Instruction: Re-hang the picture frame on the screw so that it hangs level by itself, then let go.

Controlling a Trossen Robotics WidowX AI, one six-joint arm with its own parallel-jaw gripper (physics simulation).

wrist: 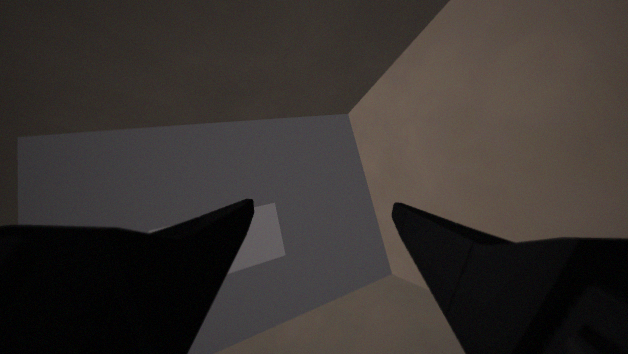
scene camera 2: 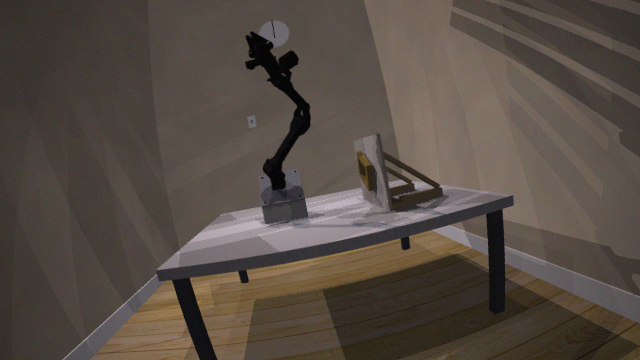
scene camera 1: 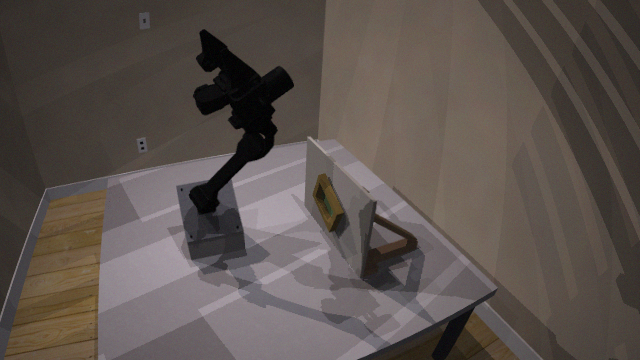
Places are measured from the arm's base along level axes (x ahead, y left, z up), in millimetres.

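Where they show: gripper, between the fingertips: [wrist: 323, 207] [scene camera 2: 248, 33] [scene camera 1: 211, 39]; arm's base, origin of its link: [scene camera 2: 278, 184] [scene camera 1: 205, 204].
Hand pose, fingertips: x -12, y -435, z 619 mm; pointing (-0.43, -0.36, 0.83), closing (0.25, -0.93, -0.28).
Things, the pixels of their top centre, and the offset from my fingertips. "spot": a spot on its surface instead. Level surfaces: height alone.
- picture frame, a spot on its surface: [scene camera 1: 337, 221] spot: dy +220, dx +414, dz -647 mm
- upright pale board, a spot on its surface: [scene camera 1: 357, 215] spot: dy +135, dx +432, dz -569 mm
- table, height of its surface: dz -784 mm
The picture frame [scene camera 1: 337, 221] [scene camera 2: 369, 183], gold-brown with a green patch inside, is against the front face of an upright pale board [scene camera 1: 357, 215] [scene camera 2: 370, 145]. In scene camera 1's view it is tilted relative to the board's top edge, its right end lower. The screw does not show in the views. My gripper [scene camera 1: 202, 33] [scene camera 2: 250, 35] [wrist: 323, 207] is open and empty, high above the table and well away from the frame, pointing up and away from the board. The wrist view shows wall and ceiling surfaces between and around the spread fingers; the frame does not show there.
Brown wooden braces [scene camera 1: 395, 247] [scene camera 2: 420, 196] prop the board from behind. My arm's grey base block [scene camera 1: 217, 246] [scene camera 2: 285, 212] stands on the table [scene camera 1: 150, 310] [scene camera 2: 210, 240] in front of the board. Walls rise around it, and a round clock [scene camera 2: 283, 35] hangs behind the arm.
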